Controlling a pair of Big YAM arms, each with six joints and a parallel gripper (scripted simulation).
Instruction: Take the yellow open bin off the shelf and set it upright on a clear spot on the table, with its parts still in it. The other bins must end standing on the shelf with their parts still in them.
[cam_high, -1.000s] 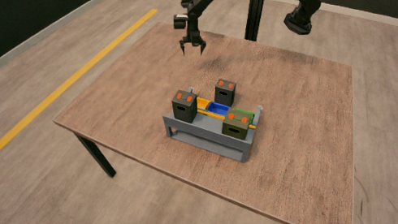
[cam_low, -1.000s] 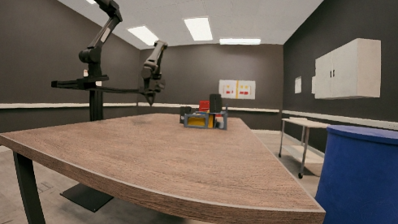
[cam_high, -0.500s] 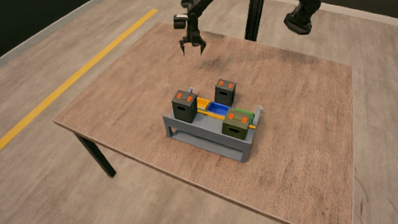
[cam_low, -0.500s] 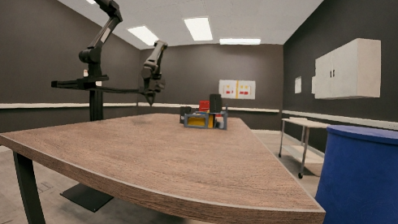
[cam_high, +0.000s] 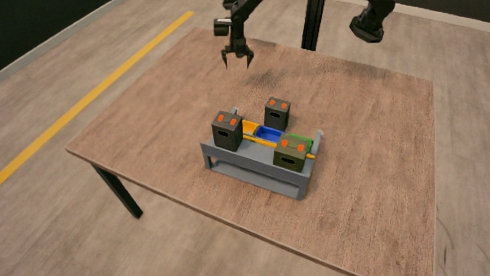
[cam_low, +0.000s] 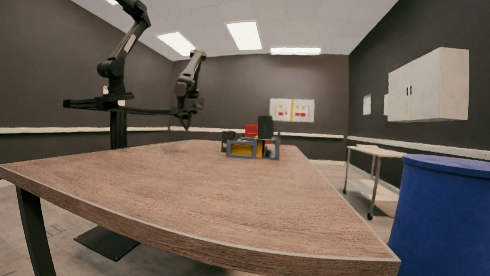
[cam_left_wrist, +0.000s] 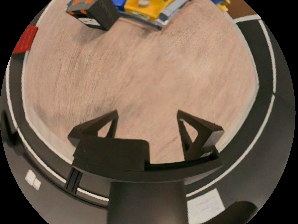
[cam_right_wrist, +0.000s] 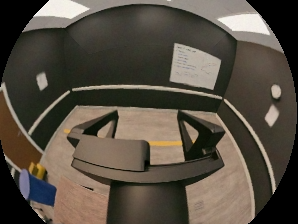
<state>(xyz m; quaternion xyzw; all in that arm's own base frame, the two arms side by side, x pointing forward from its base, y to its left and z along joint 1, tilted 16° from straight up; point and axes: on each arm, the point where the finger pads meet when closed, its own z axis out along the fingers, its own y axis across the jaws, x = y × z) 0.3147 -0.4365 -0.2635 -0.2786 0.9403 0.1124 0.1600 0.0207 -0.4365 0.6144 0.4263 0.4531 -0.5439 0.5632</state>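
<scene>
The yellow open bin lies 28 cm ahead of my left hand, 17 cm to the left of it and 10 cm below it. The rest, counted from my left hand: grey shelf (30 cm ahead, 28 cm to the left, 7 cm below); dark lidded bin (26 cm to the left, 13 cm ahead, 8 cm below).
</scene>
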